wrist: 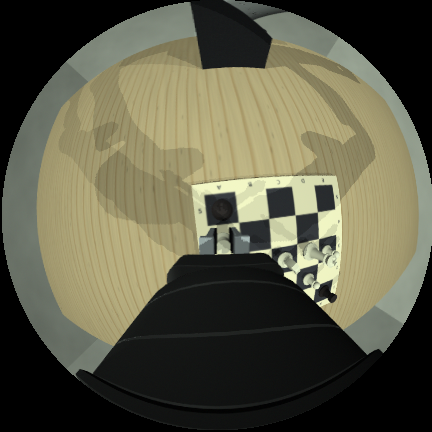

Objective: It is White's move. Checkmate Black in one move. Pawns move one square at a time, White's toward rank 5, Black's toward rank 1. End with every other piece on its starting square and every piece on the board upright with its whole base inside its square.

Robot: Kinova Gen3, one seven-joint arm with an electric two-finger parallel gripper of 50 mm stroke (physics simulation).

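Frame: origin at the arm's base, x ahead, y left, z up, level; millimetres.
Where they show: gripper, between the fingertips: [222, 236].
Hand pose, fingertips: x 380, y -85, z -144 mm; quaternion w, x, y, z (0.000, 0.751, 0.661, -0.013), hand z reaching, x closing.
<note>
After its pixels a point has its place.
My gripper [222, 236] {x 380, y -85, z -144 mm} is shut on a white chess piece [223, 244] {x 384, y -85, z -117 mm} at the A4 square of the chessboard [198, 197] {x 330, y -107, z -151 mm}; the piece's pale round top shows between the fingers. Its base is hidden, so I cannot tell whether it touches the board. A black piece [222, 209] {x 350, y -80, z -89 mm} stands on the dark A5 square, just beyond the fingers. A white piece [286, 260] {x 420, y -13, z -132 mm} stands around C3. A taller white piece [311, 251] {x 420, y 27, z -137 mm} stands around D3, partly overlapping more white near E3. A small white piece [309, 279] {x 464, y 27, z -140 mm} is around D2. A black piece [328, 293] {x 499, y 64, z -131 mm} stands near E1.
The board lies on a wooden table [235, 120] {x 224, y -41, z -157 mm} with arm shadows on it. The dark gripper body [225, 310] hides the near left part of the board. A black part [234, 45] {x 69, y -12, z -94 mm} juts in at the top edge of the view.
</note>
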